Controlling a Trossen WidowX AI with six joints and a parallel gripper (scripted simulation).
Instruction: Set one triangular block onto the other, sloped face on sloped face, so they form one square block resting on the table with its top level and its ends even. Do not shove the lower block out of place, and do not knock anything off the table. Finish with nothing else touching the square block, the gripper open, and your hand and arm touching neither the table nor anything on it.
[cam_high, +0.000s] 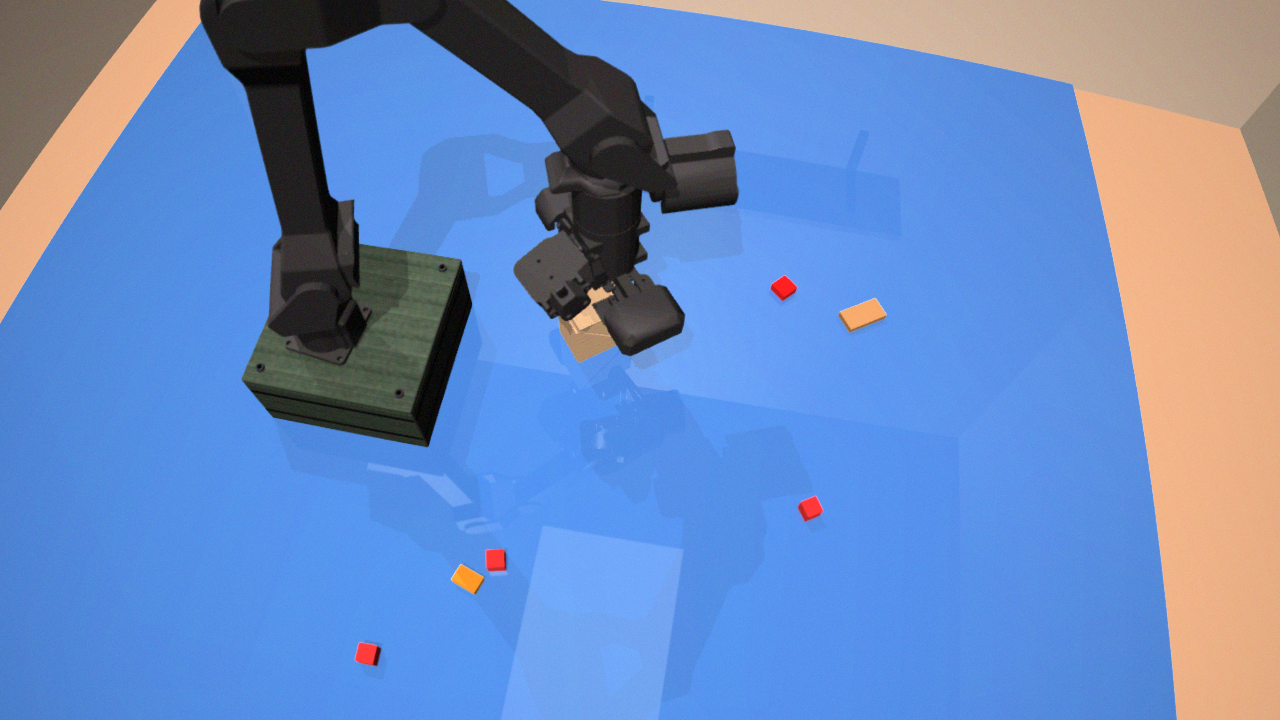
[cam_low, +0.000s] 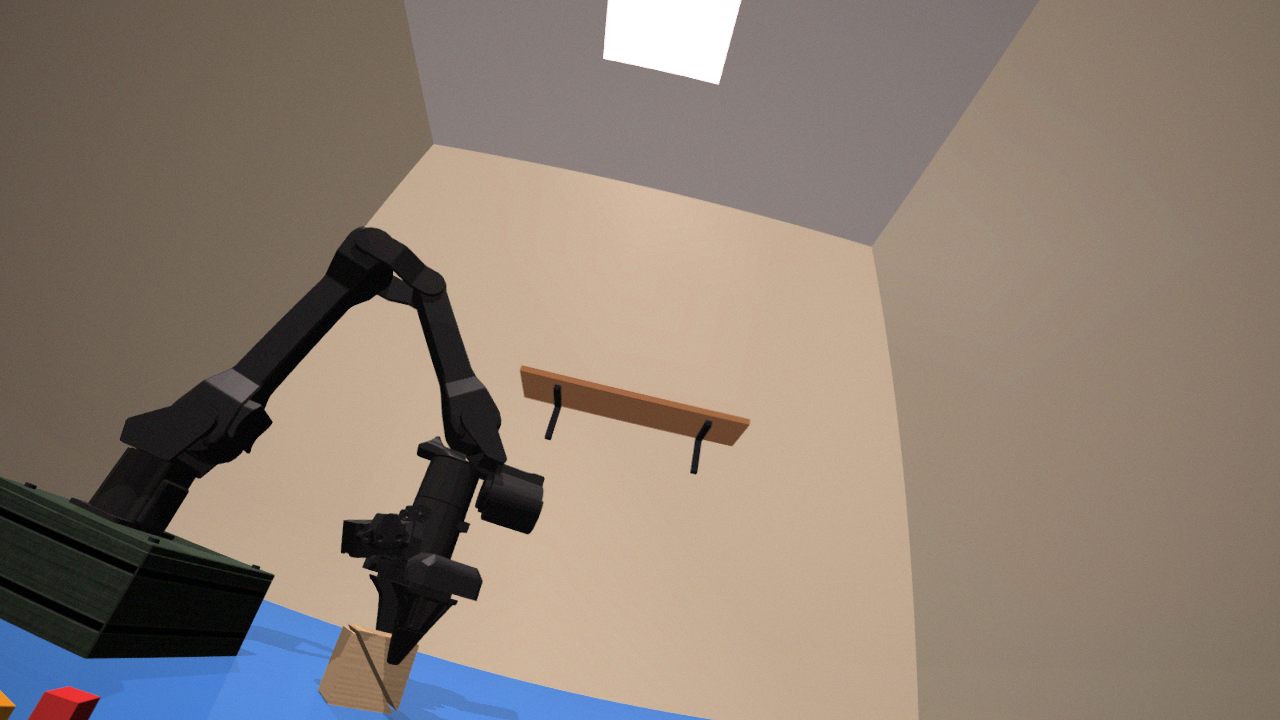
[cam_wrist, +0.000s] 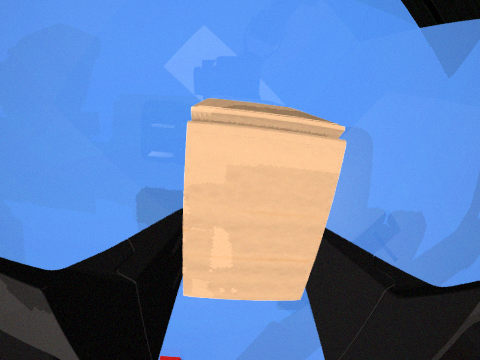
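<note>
Now: gripper tip 2 cm past the tan triangular block, 2 cm to the left of it and 3 cm above it.
</note>
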